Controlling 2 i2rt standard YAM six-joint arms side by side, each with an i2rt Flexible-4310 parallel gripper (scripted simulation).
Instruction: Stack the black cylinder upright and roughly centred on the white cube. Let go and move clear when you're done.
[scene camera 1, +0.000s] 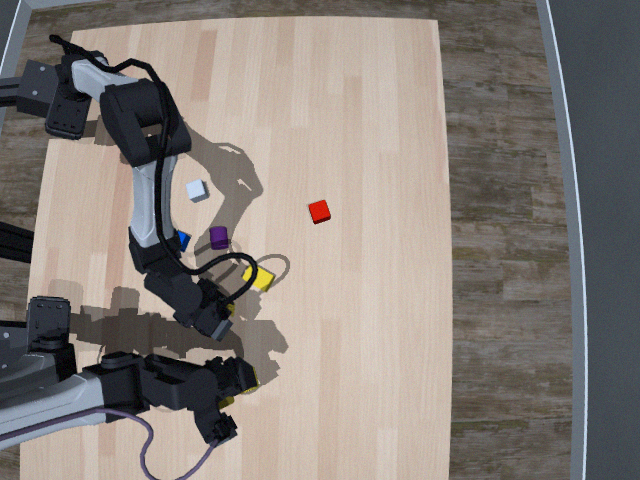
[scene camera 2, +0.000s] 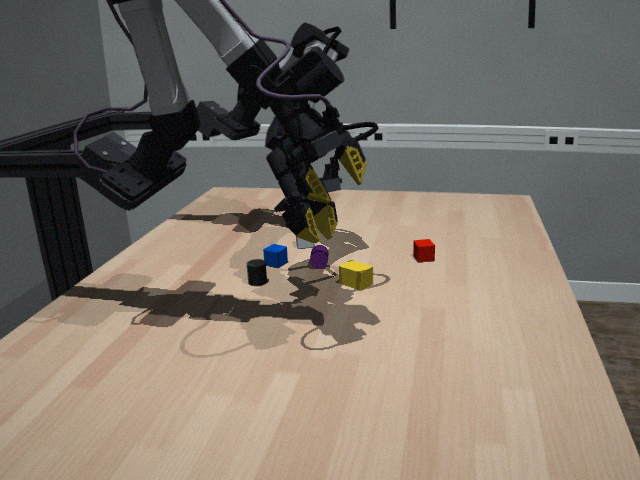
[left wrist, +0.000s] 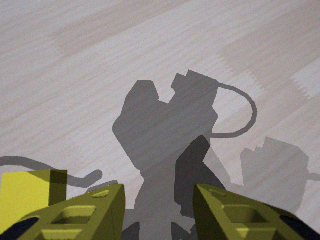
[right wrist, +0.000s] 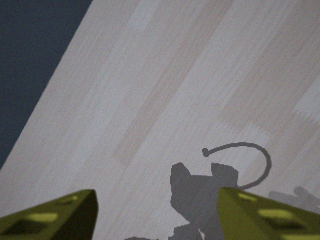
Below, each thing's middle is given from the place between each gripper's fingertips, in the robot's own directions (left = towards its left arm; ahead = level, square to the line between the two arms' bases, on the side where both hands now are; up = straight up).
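Labels:
My left hand (scene camera 2: 323, 240) is 100 mm to the right of the yellow block (scene camera 2: 353, 274), 50 mm short of it and 130 mm above it.
As for my right hand, it is 1 cm past the yellow block, 22 cm to the right of it and 25 cm above it.

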